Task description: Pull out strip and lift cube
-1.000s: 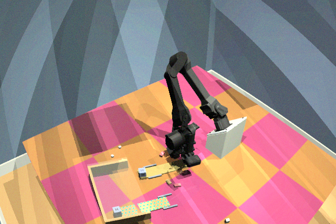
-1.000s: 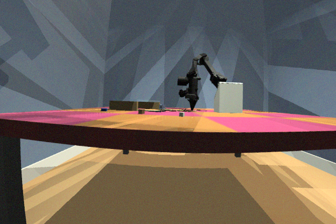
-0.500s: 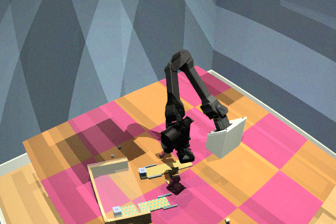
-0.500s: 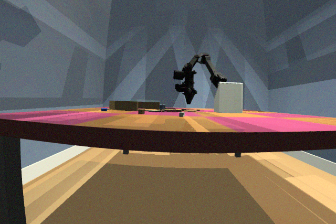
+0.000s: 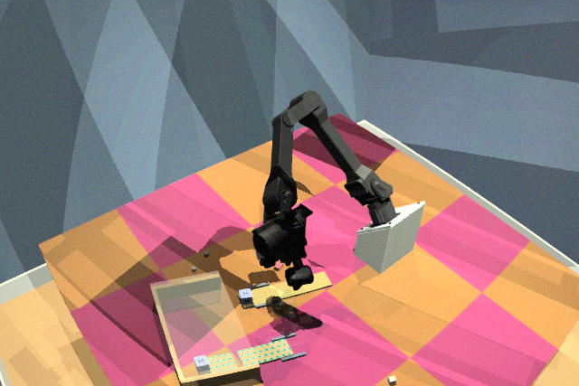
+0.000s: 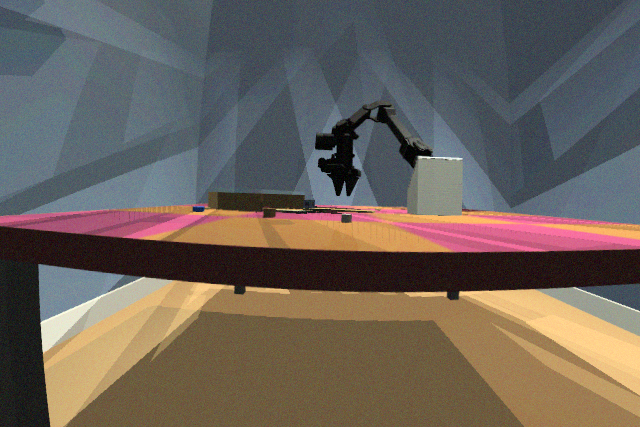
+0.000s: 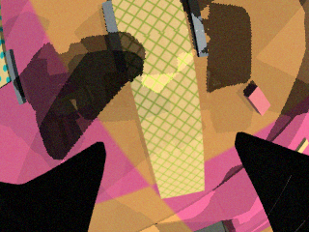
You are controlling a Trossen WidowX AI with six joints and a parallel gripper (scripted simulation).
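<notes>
Right now my gripper tip is 50 mm above the cross-hatched strip, 10 mm to the left of it and 10 mm short of it.
</notes>
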